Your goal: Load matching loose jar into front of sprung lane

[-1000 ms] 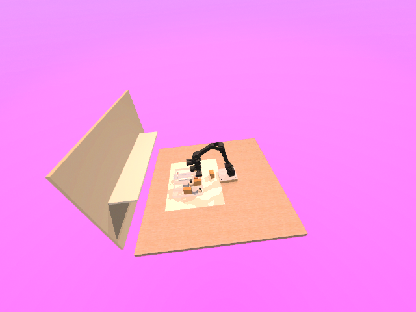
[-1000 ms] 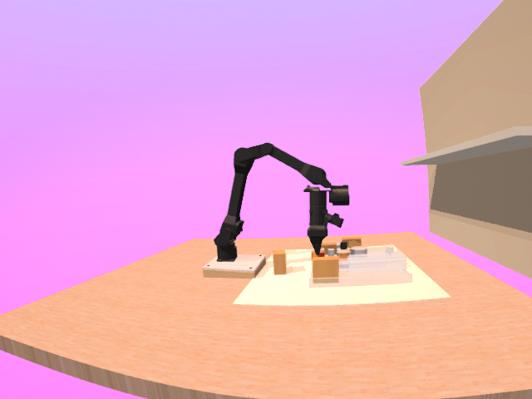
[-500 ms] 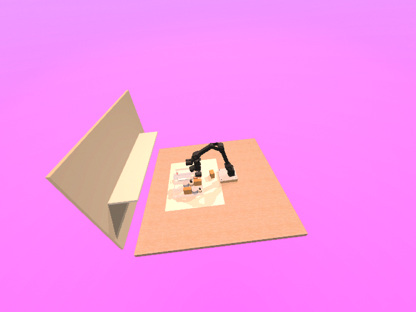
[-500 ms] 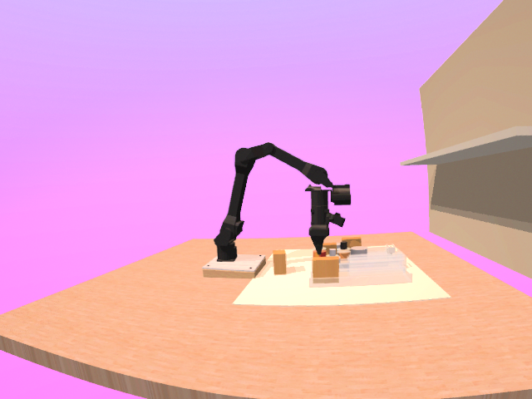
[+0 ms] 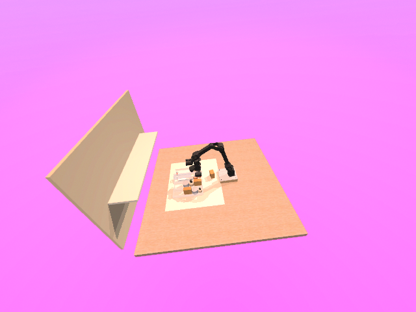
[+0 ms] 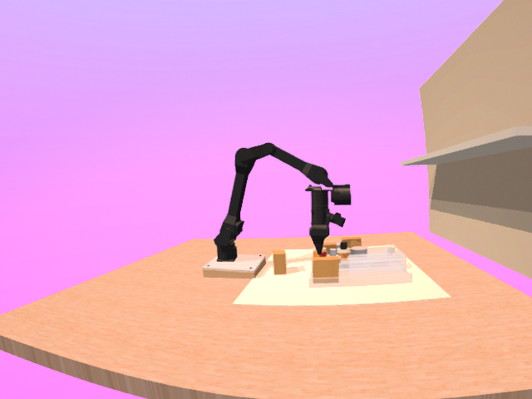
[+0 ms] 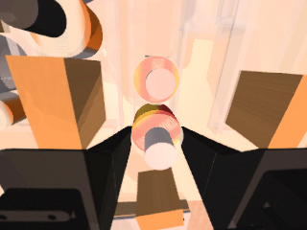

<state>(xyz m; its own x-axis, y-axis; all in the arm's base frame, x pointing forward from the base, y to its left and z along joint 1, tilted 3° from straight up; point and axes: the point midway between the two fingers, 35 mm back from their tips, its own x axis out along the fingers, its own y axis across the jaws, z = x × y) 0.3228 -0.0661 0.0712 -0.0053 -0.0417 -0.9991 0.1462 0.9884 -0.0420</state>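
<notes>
Now: gripper tip 13 cm past the block, 1 cm to the right of it and 3 cm above it. The rest, counted from my gripper tip: shelf 51 cm ahead, 5 cm to the right, 31 cm above; then clear lane rack 15 cm ahead, 5 cm to the right, 4 cm below.
</notes>
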